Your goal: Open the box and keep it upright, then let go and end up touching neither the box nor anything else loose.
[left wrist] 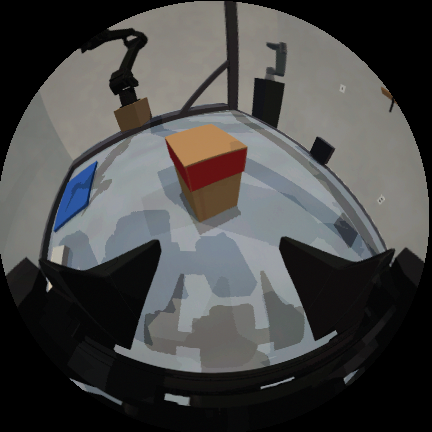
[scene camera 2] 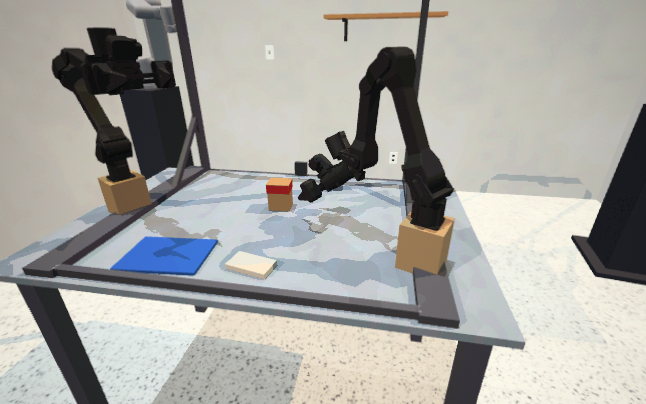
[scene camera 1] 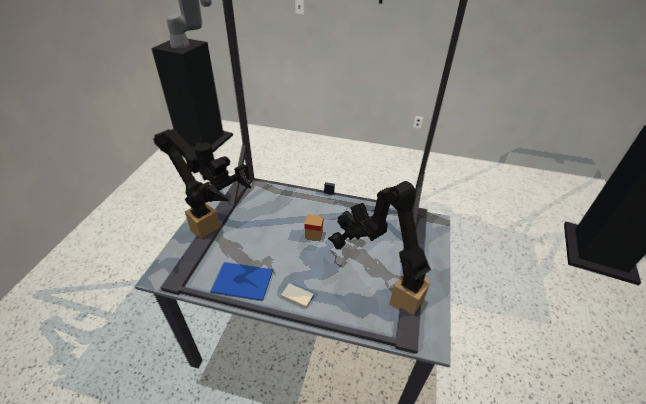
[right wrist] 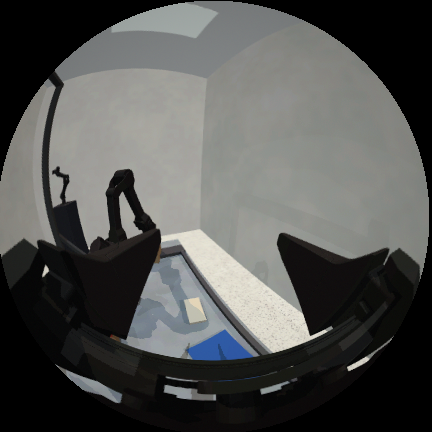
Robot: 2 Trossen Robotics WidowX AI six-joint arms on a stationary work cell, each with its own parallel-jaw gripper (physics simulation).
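Frame: origin at the left arm's base, x ahead, y left, z up, level; millimetres.
Seen in the pictures: left gripper, between the fingertips: (left wrist: 220, 245) (scene camera 1: 334, 232); right gripper, between the fingertips: (scene camera 2: 149, 77) (scene camera 1: 239, 193) (right wrist: 220, 237); left arm's base, origin of its link: (scene camera 2: 427, 221) (scene camera 1: 412, 283); right arm's base, origin of its link: (left wrist: 129, 103) (scene camera 2: 121, 177) (scene camera 1: 200, 211).
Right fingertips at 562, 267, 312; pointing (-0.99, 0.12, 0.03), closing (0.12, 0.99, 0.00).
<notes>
Pixels of each thing's middle, then the offset from my right fingertips to it, as dx, dy, dz.
- small tan box, middle of its body: (left wrist: 204, 172) (scene camera 2: 280, 194) (scene camera 1: 314, 227) -59, -328, -388
- blue mat, middle of its body: (scene camera 2: 167, 254) (left wrist: 74, 191) (right wrist: 226, 362) (scene camera 1: 242, 280) +9, +52, -430
- cream block, middle of its body: (left wrist: 56, 272) (scene camera 2: 251, 264) (scene camera 1: 297, 295) (right wrist: 194, 310) -211, -29, -426
- small black block, middle of its body: (left wrist: 321, 149) (scene camera 2: 301, 167) (scene camera 1: 329, 188) +62, -609, -402
A small tan box (scene camera 1: 314, 233) (scene camera 2: 279, 202) (left wrist: 212, 200) with a red band around its tan-topped lid (scene camera 1: 314, 219) (scene camera 2: 279, 182) (left wrist: 207, 144) stands upright on the table. The lid sits closed on it. My left gripper (scene camera 1: 336, 240) (scene camera 2: 308, 192) (left wrist: 220, 245) is open and empty, above the table to the right of the box in both scene views. In the left wrist view the box stands beyond the fingertips, apart from them. My right gripper (scene camera 1: 238, 193) (right wrist: 220, 237) is open and empty, raised at the far left, well away from the box.
A blue mat (scene camera 1: 220, 287) (scene camera 2: 130, 262) (left wrist: 82, 200) (right wrist: 235, 346) and a cream block (scene camera 1: 297, 294) (scene camera 2: 250, 264) (right wrist: 195, 310) lie near the front edge. A small black block (scene camera 1: 329, 188) (scene camera 2: 300, 168) (left wrist: 322, 150) is at the back edge. Dark posts (scene camera 1: 237, 75) (scene camera 2: 190, 85) rise behind the table.
</notes>
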